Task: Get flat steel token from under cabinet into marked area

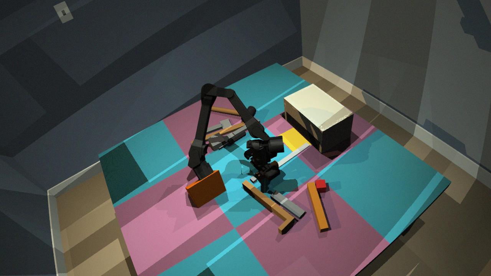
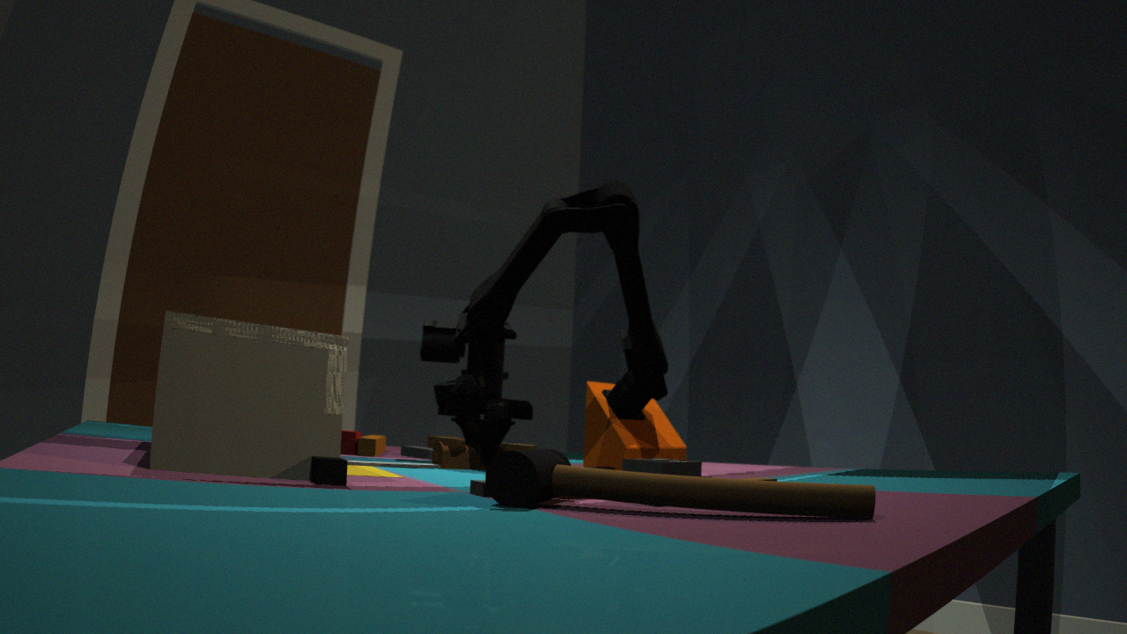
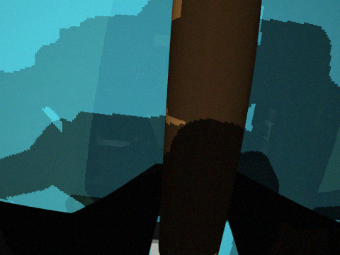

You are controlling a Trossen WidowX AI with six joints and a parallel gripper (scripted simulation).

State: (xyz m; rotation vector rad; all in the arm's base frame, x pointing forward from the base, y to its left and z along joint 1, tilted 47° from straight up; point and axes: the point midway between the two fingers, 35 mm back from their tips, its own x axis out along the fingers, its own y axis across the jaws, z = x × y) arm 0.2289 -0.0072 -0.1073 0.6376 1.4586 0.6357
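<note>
My gripper tip is now 50 mm past the small grey cube and 10 mm to the right of it. Also, from my gripper tip: grey bar (20 mm behind, 190 mm to the right); screwdriver (280 mm to the left); red cube (140 mm ahead, 220 mm to the right, 10 mm above).
</note>
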